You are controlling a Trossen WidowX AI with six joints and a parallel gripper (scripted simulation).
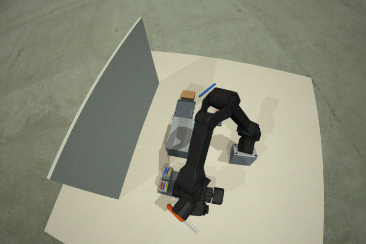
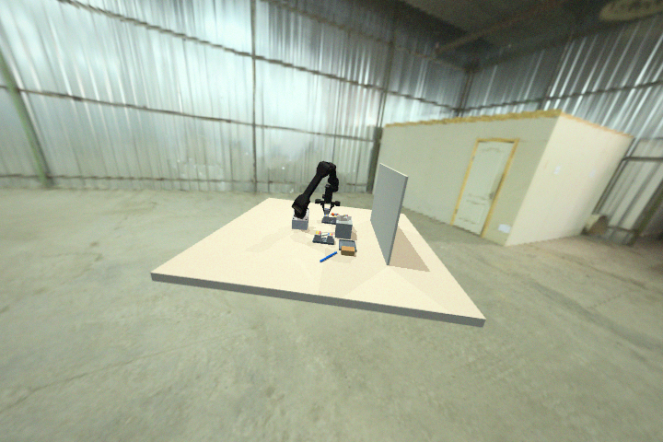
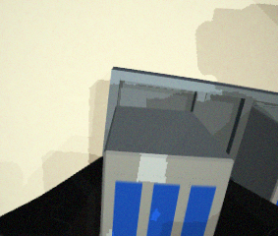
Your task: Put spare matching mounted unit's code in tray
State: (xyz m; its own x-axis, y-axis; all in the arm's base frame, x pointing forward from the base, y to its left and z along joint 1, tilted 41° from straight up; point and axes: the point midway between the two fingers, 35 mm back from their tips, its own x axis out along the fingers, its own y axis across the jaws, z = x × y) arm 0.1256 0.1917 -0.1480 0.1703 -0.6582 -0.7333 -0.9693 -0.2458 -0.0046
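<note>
Right now my gripper tip is 230 mm short of the grey tray, 390 mm to the left of it and 50 mm above it. From my gripper tip the other things lie so: blue pen (160 mm ahead, 560 mm to the right, 40 mm below); mounted unit (170 mm ahead, 210 mm to the right); dark panel (400 mm ahead, 170 mm to the right, 170 mm above).
</note>
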